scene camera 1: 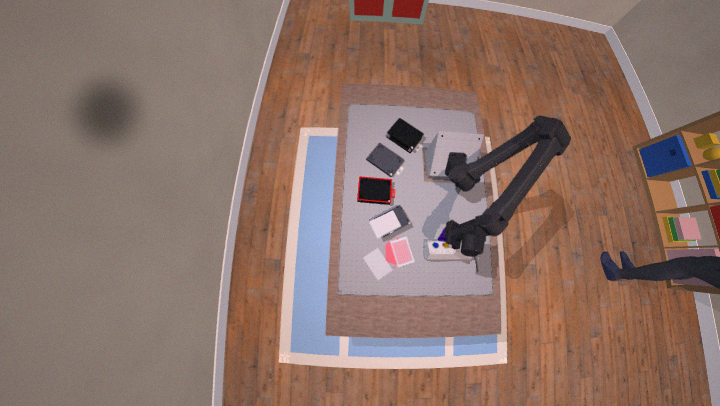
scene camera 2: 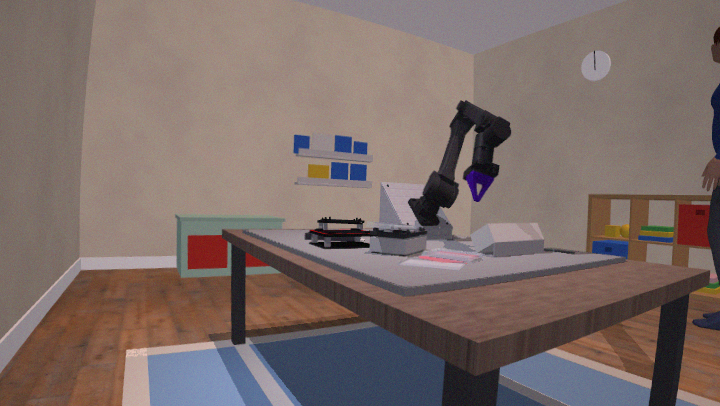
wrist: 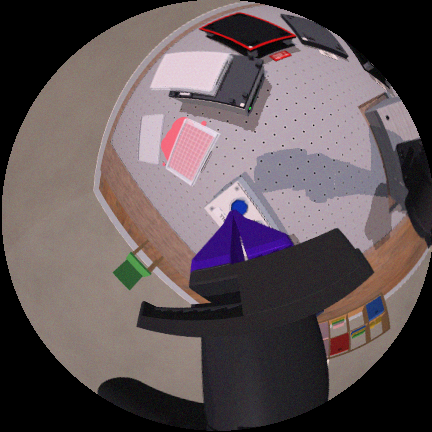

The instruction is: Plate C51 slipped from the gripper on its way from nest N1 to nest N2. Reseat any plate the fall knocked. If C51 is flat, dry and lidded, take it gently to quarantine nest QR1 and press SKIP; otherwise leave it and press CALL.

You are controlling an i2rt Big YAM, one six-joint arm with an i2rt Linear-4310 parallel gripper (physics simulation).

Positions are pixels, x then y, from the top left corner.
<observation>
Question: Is my gripper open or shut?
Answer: Shut.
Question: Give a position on a white lid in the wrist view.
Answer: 150,126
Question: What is my gripper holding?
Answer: Nothing.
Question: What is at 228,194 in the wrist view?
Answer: A button box.
</observation>
